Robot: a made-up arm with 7 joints.
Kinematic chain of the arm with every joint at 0, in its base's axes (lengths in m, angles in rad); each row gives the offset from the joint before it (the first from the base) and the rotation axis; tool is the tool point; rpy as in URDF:
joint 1: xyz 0 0 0.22 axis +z
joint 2: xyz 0 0 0 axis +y
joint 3: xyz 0 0 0.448 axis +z
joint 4: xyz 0.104 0 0 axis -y
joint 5: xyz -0.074 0 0.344 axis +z
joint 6: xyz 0 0 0 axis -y
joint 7: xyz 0.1 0 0 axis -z
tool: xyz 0 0 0 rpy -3.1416 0 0
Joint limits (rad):
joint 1: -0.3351..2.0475
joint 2: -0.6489..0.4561
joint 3: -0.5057..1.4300
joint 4: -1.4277..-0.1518
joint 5: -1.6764..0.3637
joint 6: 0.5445..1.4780
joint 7: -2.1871..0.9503
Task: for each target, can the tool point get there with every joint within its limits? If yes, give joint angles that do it. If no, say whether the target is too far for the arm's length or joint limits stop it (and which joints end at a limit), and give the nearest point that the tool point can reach.
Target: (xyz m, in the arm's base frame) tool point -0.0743 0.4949 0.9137
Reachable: yes | joints 1.5129 0.0849 0.2611 -0.9719 -0.3785 1.2548 -1.0319
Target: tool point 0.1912 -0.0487 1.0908
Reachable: yes | joints 0.2587 -0.0858 -0.1737 -0.5140 -1.3772 1.0125 -1.1212
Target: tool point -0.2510 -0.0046 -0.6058
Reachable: no: joint limits stop it (at a limit: joint 1, joint 2, joint 4, joint 6) | nearest point -0.4771 0.4501 0.4656 | short by 1.186 m
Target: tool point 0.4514 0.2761 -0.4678
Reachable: no: joint limits stop it (at a limit: joint 2, joint 4, joint 6) | nearest point 0.5662 0.3463 0.4435 | short by 0.921 m
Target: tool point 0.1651 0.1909 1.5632
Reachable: no: too far | nearest point 0.1099 0.1271 1.1142 | short by 0.457 m
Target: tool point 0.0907 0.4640 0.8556
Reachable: yes | joints 0.4040 -0.0981 0.8972 -1.2724 -0.2686 1.1231 -0.7762
